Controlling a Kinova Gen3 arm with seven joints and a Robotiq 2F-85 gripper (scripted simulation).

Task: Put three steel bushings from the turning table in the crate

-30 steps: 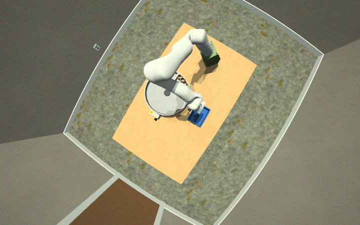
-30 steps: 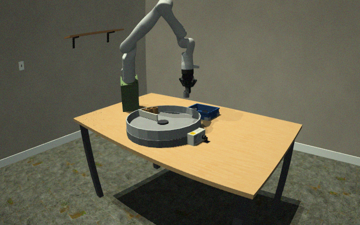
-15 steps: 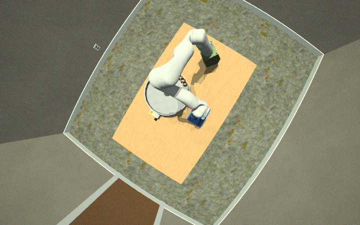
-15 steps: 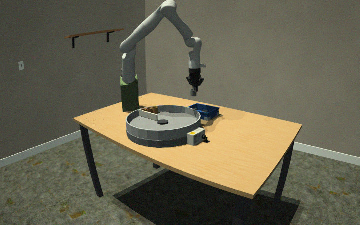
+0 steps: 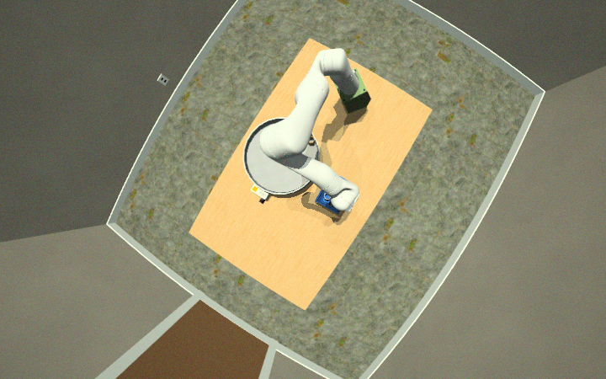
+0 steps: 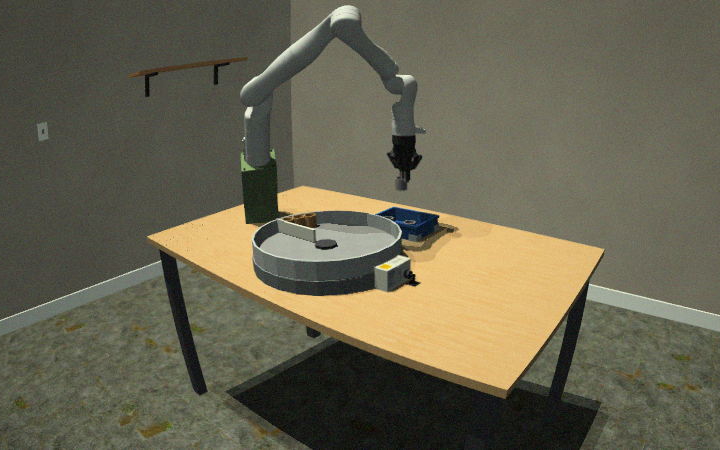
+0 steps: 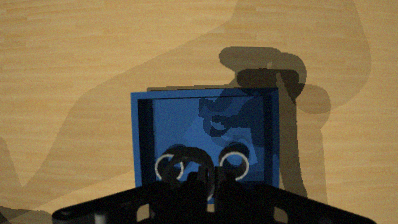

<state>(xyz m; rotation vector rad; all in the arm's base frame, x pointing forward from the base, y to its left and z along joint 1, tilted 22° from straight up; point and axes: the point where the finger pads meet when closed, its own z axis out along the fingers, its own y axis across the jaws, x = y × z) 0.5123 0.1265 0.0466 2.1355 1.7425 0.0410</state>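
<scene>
Right now the blue crate is 160 mm below my hand. Round my hand: grey turning table 340 mm to the right, 130 mm below, 100 mm behind.
</scene>
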